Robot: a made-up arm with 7 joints. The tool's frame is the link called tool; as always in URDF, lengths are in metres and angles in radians.
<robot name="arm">
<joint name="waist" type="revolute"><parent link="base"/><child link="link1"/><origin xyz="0 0 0.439"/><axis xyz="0 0 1"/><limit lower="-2.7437" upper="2.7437"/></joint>
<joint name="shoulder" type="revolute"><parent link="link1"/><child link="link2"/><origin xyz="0 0 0" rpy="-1.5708 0 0"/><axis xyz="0 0 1"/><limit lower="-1.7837" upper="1.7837"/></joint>
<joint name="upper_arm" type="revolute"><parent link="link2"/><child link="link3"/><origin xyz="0 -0.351 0" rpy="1.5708 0 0"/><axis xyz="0 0 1"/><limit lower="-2.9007" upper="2.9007"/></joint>
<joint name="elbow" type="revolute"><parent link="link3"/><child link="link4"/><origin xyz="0.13 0 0" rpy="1.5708 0 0"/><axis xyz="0 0 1"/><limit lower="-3.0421" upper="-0.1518"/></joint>
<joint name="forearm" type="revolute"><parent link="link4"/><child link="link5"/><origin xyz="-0.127 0.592 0" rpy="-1.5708 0 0"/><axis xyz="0 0 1"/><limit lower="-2.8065" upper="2.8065"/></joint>
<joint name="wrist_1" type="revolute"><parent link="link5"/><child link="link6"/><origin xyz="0 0 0" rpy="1.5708 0 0"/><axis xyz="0 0 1"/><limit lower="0.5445" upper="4.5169"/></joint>
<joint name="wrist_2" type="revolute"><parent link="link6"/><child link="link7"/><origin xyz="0.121 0 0" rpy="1.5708 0 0"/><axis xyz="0 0 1"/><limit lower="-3.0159" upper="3.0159"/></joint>
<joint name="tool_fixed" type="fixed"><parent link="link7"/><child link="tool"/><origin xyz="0 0 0"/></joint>
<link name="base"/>
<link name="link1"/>
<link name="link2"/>
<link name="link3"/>
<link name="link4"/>
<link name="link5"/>
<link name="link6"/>
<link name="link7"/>
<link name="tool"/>
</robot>
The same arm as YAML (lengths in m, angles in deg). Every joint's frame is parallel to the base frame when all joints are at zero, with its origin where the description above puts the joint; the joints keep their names.
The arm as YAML. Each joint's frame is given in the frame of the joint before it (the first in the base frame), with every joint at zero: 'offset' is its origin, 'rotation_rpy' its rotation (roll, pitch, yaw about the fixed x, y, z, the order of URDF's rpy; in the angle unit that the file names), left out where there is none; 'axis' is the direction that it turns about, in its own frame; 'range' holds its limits. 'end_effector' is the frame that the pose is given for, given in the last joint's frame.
length_unit: m
angle_unit: deg
chain:
  - id: waist
    offset: [0.0, 0.0, 0.439]
    axis: "+z"
    range: [-157.2, 157.2]
  - id: shoulder
    offset: [0.0, 0.0, 0.0]
    axis: "+y"
    range: [-102.2, 102.2]
  - id: upper_arm
    offset: [0.0, 0.0, 0.351]
    axis: "+z"
    range: [-166.2, 166.2]
  - id: elbow
    offset: [0.13, 0.0, 0.0]
    axis: "-y"
    range: [-174.3, -8.7]
  - id: forearm
    offset: [-0.127, 0.0, 0.592]
    axis: "+z"
    range: [-160.8, 160.8]
  - id: wrist_1
    offset: [0.0, 0.0, 0.0]
    axis: "-y"
    range: [31.2, 258.8]
  - id: wrist_2
    offset: [0.121, 0.0, 0.0]
    axis: "-z"
    range: [-172.8, 172.8]
end_effector:
  offset: [0.0, 0.0, 0.0]
  rotation_rpy: [-180.0, 0.0, 0.0]

